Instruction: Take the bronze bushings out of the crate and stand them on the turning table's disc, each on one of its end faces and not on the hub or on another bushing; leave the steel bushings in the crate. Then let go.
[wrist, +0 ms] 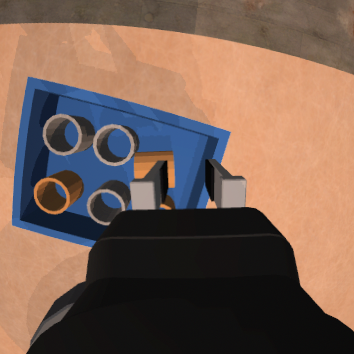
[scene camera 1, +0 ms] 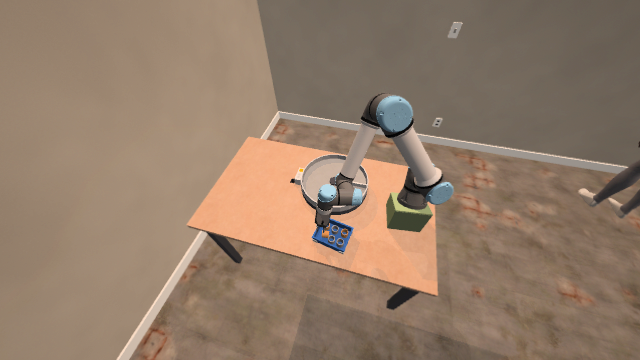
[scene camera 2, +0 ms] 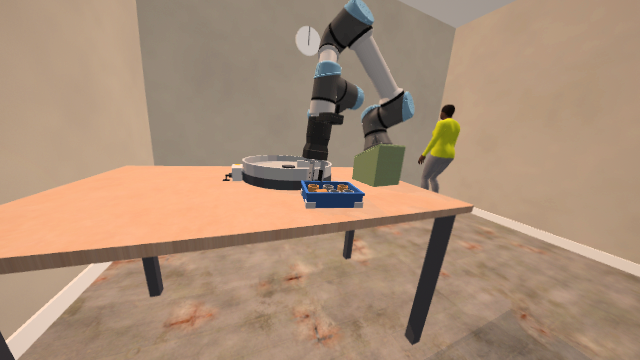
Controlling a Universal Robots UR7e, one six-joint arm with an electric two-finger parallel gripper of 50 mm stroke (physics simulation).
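Pixels of known places: gripper, between the fingertips: (wrist: 186,172) (scene camera 1: 320,230) (scene camera 2: 315,180); arm's base, origin of its link: (scene camera 1: 411,201) (scene camera 2: 378,151).
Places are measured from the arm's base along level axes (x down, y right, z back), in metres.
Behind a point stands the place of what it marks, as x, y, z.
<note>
The blue crate (scene camera 1: 336,247) {0.109, -0.300, -0.349} (scene camera 2: 332,201) {0.138, -0.287, -0.407} (wrist: 125,107) {0.109, -0.288, -0.396} holds the bushings. One bronze bushing (scene camera 1: 325,234) {0.119, -0.238, -0.421} (scene camera 2: 321,190) {0.117, -0.237, -0.424} (wrist: 145,167) {0.117, -0.235, -0.415} lies on its side, partly behind a finger. Another bronze bushing (scene camera 1: 344,232) {0.140, -0.187, -0.324} (scene camera 2: 342,187) {0.117, -0.216, -0.332} (wrist: 74,184) {0.135, -0.208, -0.338} stands upright. A third bronze bushing (scene camera 2: 313,187) {0.117, -0.197, -0.436} (wrist: 168,202) {0.129, -0.196, -0.440} is mostly hidden in the wrist view. Three steel bushings stand upright, one of them this steel bushing (scene camera 1: 335,229) {0.144, -0.179, -0.377} (scene camera 2: 328,187) {0.117, -0.208, -0.384} (wrist: 117,189) {0.125, -0.209, -0.387}. My gripper (scene camera 2: 316,175) {0.082, -0.239, -0.449} (wrist: 186,172) {0.082, -0.239, -0.449} is open and empty, over the crate's end beside the lying bushing. The disc (scene camera 1: 320,172) {0.106, 0.174, -0.549} (scene camera 2: 270,164) {0.106, 0.201, -0.520} has a dark hub (scene camera 2: 288,166) {0.099, 0.100, -0.450}.
A raised wall (scene camera 1: 327,157) {0.096, 0.307, -0.531} (scene camera 2: 255,172) {0.103, -0.008, -0.611} rings the turning table, behind the crate. A small white box (scene camera 1: 299,174) {0.101, 0.123, -0.678} (scene camera 2: 237,172) {0.121, 0.080, -0.677} is at its left. The green pedestal (scene camera 1: 407,220) {0.041, -0.096, -0.010} (scene camera 2: 380,167) {0.065, -0.101, -0.065} bears the arm at the right. A person (scene camera 2: 443,140) stands beyond the table.
</note>
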